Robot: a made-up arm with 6 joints.
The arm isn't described. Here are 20 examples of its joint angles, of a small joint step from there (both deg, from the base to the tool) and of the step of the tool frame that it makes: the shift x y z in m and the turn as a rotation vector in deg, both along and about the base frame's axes.
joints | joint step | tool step
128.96 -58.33 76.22 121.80 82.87 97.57 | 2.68 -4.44 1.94 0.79 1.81 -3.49 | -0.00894 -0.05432 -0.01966 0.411 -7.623 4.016
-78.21 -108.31 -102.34 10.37 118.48 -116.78 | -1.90 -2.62 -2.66 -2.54 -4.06 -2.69 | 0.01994 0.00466 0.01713 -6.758 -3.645 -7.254
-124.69 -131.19 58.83 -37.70 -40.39 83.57 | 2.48 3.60 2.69 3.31 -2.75 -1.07 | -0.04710 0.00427 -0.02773 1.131 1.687 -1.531
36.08 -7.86 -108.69 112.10 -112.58 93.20 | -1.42 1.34 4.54 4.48 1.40 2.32 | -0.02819 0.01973 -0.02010 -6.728 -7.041 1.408
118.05 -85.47 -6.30 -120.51 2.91 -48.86 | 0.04 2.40 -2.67 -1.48 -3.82 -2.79 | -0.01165 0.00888 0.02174 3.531 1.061 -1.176
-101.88 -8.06 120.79 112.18 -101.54 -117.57 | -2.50 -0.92 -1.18 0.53 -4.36 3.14 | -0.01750 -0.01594 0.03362 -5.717 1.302 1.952
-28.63 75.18 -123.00 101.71 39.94 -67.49 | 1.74 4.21 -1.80 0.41 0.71 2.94 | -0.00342 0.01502 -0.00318 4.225 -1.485 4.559
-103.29 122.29 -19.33 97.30 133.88 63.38 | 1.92 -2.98 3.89 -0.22 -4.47 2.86 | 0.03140 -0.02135 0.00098 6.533 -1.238 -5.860
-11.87 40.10 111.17 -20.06 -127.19 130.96 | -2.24 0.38 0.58 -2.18 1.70 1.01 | -0.01007 -0.01628 -0.02839 -4.944 -0.985 0.530
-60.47 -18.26 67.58 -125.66 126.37 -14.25 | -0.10 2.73 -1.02 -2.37 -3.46 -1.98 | 0.03124 -0.03013 -0.00698 1.497 3.519 2.724
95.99 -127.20 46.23 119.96 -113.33 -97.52 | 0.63 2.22 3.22 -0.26 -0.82 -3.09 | 0.02370 0.01099 0.01149 1.073 -0.595 -4.894
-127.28 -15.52 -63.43 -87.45 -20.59 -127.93 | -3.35 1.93 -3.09 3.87 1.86 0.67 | 0.00193 0.04072 0.04710 0.255 0.279 -1.688
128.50 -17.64 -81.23 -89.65 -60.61 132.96 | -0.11 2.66 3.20 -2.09 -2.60 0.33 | 0.01040 0.01210 0.02918 -3.421 4.159 -3.880
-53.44 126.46 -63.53 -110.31 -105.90 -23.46 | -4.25 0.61 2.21 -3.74 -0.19 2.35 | 0.00623 -0.01131 0.02011 -2.322 -0.677 3.116
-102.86 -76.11 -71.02 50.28 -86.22 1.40 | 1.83 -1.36 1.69 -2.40 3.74 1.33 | 0.00296 0.00044 -0.03377 -1.016 4.789 0.359
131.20 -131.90 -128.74 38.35 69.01 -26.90 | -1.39 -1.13 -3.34 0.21 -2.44 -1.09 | 0.00260 -0.01901 -0.01151 -3.057 1.991 4.968
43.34 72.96 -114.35 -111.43 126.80 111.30 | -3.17 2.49 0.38 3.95 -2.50 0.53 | 0.00722 -0.06388 -0.00451 -6.475 -4.168 -4.723
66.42 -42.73 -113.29 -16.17 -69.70 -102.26 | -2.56 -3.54 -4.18 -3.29 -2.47 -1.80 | -0.04475 -0.03306 0.04194 -0.695 7.132 -0.498
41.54 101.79 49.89 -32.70 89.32 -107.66 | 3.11 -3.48 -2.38 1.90 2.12 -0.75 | -0.03380 0.03470 0.02534 5.481 1.531 3.360
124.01 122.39 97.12 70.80 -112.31 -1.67 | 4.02 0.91 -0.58 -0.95 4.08 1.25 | 0.00109 -0.00527 -0.02864 4.962 -0.179 3.053
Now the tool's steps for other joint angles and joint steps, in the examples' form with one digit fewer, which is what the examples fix.
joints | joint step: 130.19 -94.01 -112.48 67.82 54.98 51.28 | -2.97 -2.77 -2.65 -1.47 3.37 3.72
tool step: -0.0108 0.0281 -0.0288 -8.30 2.75 2.51
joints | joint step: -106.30 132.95 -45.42 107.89 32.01 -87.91 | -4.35 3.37 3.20 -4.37 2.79 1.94
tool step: -0.0117 -0.0473 0.0341 -1.63 3.62 8.65
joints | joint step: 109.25 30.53 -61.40 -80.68 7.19 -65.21 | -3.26 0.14 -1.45 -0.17 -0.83 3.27
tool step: 0.0101 0.0151 -0.0444 -0.90 2.32 -1.90
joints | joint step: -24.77 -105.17 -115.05 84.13 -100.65 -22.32 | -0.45 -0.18 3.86 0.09 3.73 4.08
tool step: 0.0409 0.0109 -0.0086 1.10 0.59 8.69
